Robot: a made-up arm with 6 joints.
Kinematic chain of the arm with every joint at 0, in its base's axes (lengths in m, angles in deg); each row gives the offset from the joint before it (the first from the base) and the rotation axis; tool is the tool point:
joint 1: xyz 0 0 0.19 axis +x
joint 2: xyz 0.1 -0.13 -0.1 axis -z
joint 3: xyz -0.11 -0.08 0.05 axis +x
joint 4: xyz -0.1 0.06 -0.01 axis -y
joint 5: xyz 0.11 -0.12 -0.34 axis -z
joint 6: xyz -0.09 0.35 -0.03 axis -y
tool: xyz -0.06 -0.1 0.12
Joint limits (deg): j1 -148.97..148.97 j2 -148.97..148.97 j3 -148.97..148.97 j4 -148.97..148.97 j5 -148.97..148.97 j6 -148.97..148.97
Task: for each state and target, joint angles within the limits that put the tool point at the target. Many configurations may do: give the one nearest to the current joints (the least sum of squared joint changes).
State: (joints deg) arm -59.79 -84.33 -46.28 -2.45 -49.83 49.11
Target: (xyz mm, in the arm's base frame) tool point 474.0 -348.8 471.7
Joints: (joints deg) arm -76.02 -90.92 -51.10 31.43 -42.78 26.84
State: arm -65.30 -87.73 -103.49 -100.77 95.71 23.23
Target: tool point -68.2 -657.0 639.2
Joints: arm -50.75 -56.36 -92.46 -122.52 78.50 24.31
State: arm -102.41 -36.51 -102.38 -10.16 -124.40 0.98
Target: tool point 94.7 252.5 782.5
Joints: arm -89.30 -40.11 -86.97 -14.35 -119.74 5.20
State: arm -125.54 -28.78 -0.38 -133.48 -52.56 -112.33
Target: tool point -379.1 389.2 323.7
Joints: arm -133.46 -30.55 4.39 -120.16 -47.37 -129.13
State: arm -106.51 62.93 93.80 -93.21 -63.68 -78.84
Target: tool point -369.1 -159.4 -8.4
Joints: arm -113.34 61.25 102.82 -94.71 -82.42 -110.89
